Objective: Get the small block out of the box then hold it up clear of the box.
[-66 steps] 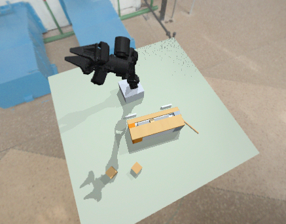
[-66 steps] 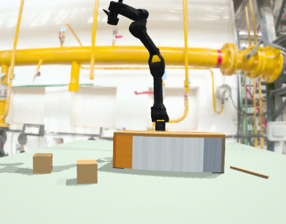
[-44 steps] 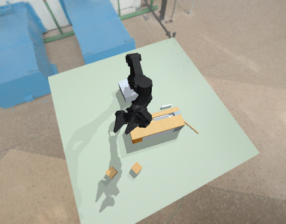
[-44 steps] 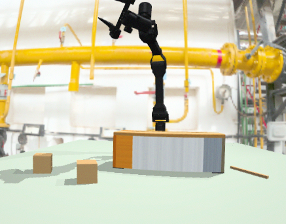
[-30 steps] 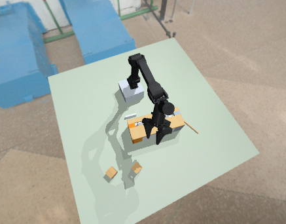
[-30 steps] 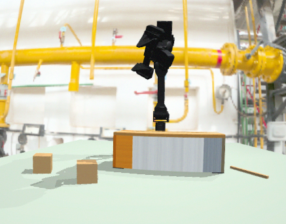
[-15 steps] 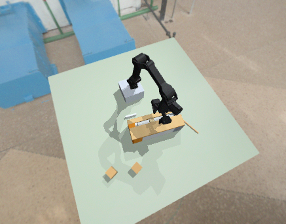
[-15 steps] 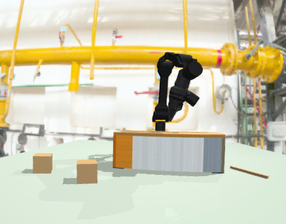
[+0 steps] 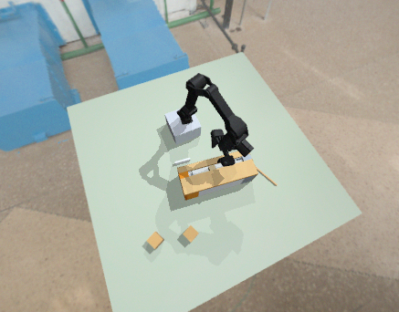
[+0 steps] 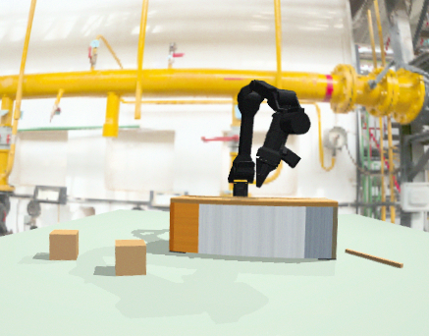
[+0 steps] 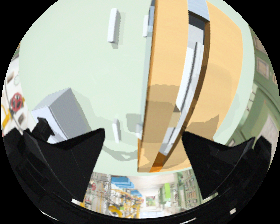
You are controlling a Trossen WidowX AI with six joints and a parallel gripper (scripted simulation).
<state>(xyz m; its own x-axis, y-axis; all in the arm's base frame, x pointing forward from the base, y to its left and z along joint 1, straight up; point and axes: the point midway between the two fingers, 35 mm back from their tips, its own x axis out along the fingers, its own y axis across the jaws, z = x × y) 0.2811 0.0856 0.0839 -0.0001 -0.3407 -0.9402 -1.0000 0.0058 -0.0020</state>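
The tan block lies 50 mm ahead of my gripper tip, 30 mm to the right of it and 70 mm below it. Round my gripper tip: thin wooden stick (140 mm ahead, 260 mm to the left, 150 mm below); box (30 mm ahead, 10 mm to the right, 90 mm below).
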